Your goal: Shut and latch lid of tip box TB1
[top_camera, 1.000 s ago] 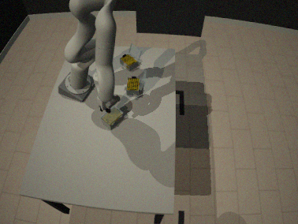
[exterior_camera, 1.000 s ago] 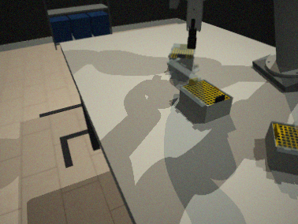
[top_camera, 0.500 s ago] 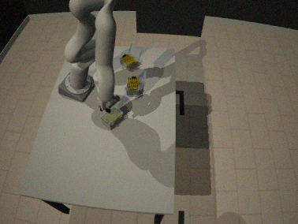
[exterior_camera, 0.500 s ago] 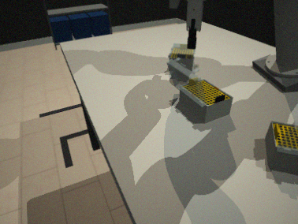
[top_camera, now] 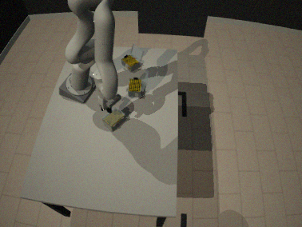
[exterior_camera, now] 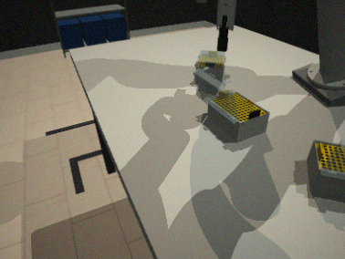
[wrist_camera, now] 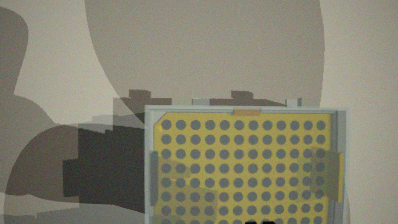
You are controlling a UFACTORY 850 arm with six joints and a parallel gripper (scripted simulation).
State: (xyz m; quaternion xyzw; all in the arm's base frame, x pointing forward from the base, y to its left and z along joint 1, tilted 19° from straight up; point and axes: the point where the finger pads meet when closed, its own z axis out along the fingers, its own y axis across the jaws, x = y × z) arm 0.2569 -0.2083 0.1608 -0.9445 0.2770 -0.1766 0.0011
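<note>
Now: the clear lid 3 cm ahead of my hand, 2 cm to the right of it and 5 cm below it. The rest, counted from my hand: tip box: 3 cm ahead, 2 cm to the right, 7 cm below; label: 1 cm behind, 46 cm to the left, 11 cm below; rack: 3 cm ahead, 2 cm to the right, 5 cm below.
</note>
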